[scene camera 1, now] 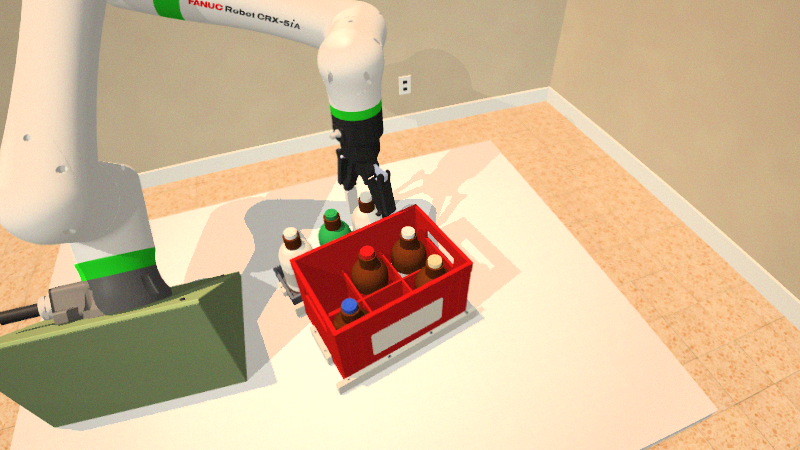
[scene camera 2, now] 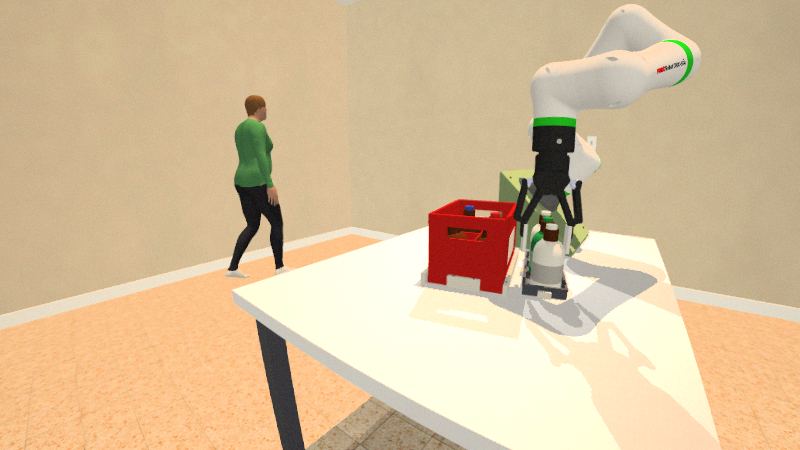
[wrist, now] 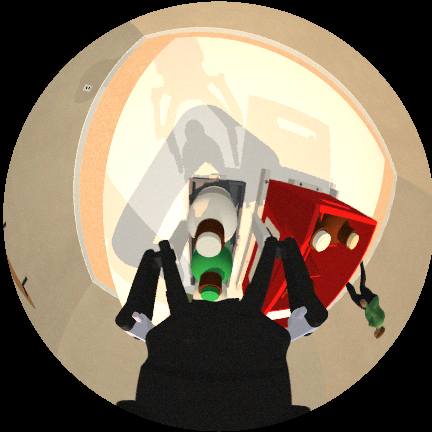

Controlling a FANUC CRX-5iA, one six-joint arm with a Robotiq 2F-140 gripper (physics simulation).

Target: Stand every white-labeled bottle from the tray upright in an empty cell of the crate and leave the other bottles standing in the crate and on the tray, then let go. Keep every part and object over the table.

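My gripper is partly open and empty, its fingers on either side of the upright white-labeled bottle at the tray's end away from the arm base. A green bottle stands mid-tray; another white-labeled bottle stands at the base end. All three stand in the dark tray. The red crate holds brown bottles with blue, red, white and cream caps. Its back-left and front-middle cells look empty in scene camera 1.
The crate stands close beside the tray, its high wall near one finger. Pale strips edge the crate's foot on the white table. The green arm pedestal stands at the left in scene camera 1. A person stands beyond the table.
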